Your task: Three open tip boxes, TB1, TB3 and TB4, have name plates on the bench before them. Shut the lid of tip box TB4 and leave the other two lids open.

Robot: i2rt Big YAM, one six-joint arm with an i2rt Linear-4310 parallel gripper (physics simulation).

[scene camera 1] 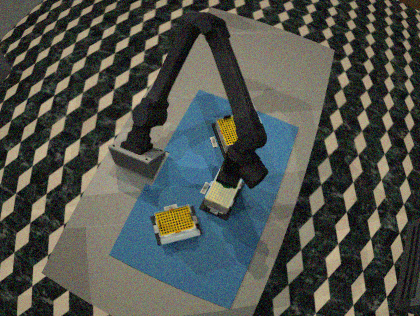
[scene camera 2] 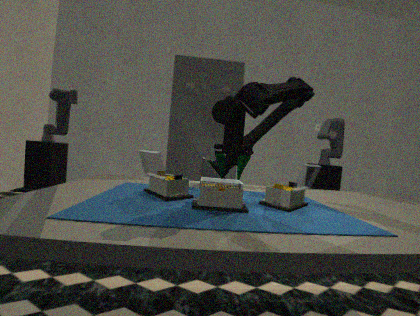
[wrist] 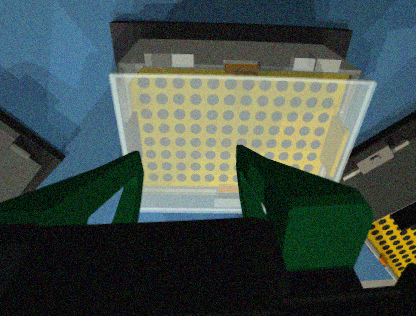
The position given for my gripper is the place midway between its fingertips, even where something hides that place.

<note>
I see my gripper (scene camera 2: 229, 179) and a yellow rack (scene camera 1: 180, 219).
My gripper also shows in the wrist view (wrist: 188, 159).
</note>
